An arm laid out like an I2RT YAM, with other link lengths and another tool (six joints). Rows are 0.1 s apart.
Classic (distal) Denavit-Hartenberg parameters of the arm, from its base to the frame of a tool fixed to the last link. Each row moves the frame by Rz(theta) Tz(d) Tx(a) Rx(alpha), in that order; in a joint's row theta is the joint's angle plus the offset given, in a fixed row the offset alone. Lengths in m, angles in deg.
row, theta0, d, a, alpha
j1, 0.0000, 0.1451, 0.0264, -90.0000
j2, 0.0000, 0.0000, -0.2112, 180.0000
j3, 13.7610, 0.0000, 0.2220, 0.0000
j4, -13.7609, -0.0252, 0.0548, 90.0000
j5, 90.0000, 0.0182, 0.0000, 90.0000
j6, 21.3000, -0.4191, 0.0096, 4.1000
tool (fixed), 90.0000, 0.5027, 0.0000, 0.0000
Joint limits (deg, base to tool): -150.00..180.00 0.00..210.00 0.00..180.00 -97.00..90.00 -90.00..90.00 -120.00..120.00
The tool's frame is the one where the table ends.
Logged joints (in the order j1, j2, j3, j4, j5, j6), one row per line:
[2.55, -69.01, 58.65, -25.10, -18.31, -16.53]
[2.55, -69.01, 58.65, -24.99, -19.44, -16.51]
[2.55, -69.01, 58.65, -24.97, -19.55, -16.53]
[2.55, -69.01, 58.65, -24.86, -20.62, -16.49]
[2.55, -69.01, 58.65, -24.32, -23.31, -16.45]
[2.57, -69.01, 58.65, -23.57, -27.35, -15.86]
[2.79, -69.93, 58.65, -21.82, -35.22, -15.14]
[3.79, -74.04, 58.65, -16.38, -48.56, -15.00]
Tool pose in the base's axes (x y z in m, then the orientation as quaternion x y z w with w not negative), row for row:
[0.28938, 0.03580, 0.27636, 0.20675, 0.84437, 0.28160, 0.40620]
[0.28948, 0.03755, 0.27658, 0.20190, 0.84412, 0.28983, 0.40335]
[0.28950, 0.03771, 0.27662, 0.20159, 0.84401, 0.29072, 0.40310]
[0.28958, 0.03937, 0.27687, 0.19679, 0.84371, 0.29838, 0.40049]
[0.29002, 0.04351, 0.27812, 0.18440, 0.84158, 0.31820, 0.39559]
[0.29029, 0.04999, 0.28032, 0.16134, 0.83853, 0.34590, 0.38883]
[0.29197, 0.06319, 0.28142, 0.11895, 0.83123, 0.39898, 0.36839]
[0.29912, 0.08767, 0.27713, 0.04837, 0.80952, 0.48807, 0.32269]
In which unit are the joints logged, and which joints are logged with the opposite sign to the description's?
The joints are logged in degrees. Opposite sign: j2, j6.
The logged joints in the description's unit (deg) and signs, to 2 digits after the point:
[2.55, 69.01, 58.65, -25.10, -18.31, 16.53]
[2.55, 69.01, 58.65, -24.99, -19.44, 16.51]
[2.55, 69.01, 58.65, -24.97, -19.55, 16.53]
[2.55, 69.01, 58.65, -24.86, -20.62, 16.49]
[2.55, 69.01, 58.65, -24.32, -23.31, 16.45]
[2.57, 69.01, 58.65, -23.57, -27.35, 15.86]
[2.79, 69.93, 58.65, -21.82, -35.22, 15.14]
[3.79, 74.04, 58.65, -16.38, -48.56, 15.00]

